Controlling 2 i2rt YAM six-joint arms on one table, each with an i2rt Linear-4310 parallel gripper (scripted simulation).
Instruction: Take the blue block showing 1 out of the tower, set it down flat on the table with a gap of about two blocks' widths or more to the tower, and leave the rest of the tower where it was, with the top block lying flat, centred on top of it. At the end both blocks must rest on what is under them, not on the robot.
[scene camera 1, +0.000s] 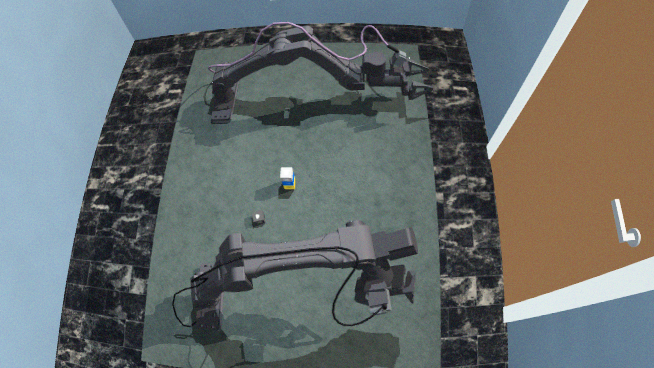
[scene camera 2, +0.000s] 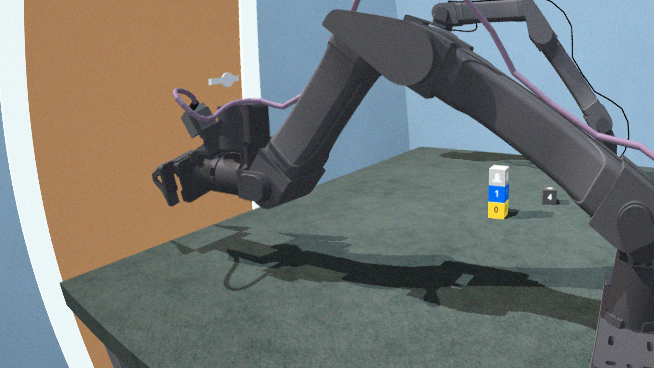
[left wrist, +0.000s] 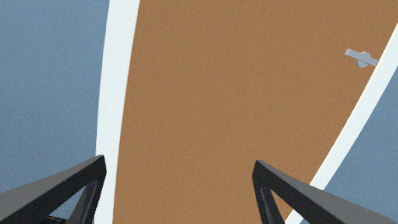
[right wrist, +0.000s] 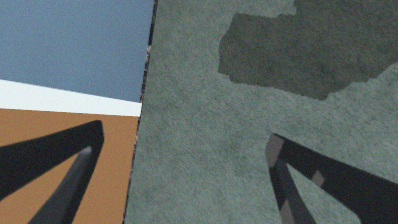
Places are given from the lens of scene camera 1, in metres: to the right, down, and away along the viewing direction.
my left gripper (scene camera 1: 430, 79): 0.34, -0.34, 1.23
my right gripper (scene camera 1: 393, 303): 0.16, 0.28, 0.90
